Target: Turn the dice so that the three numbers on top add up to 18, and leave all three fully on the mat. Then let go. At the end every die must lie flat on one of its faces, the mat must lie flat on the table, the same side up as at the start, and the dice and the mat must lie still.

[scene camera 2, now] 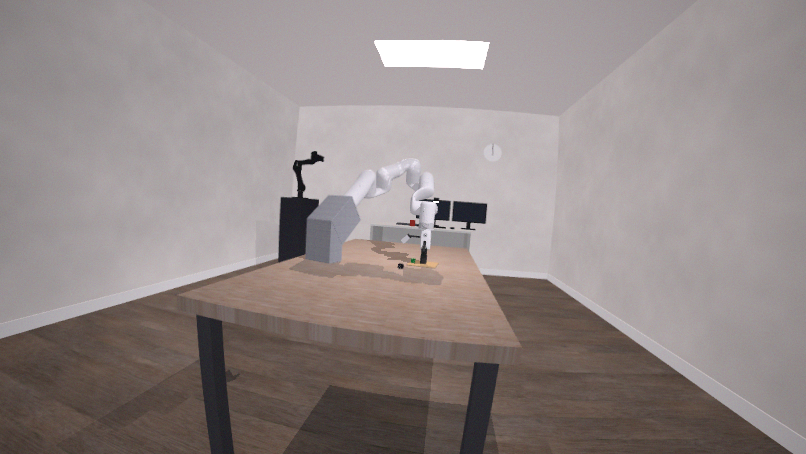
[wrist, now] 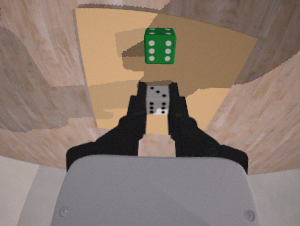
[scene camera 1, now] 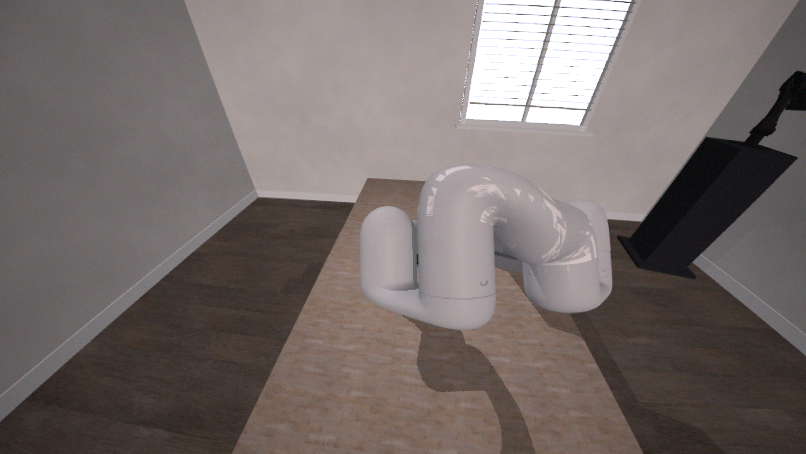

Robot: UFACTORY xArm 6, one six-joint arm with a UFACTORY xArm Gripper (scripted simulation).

Observation:
I see my gripper [wrist: 157,94] and a green die [wrist: 159,43].

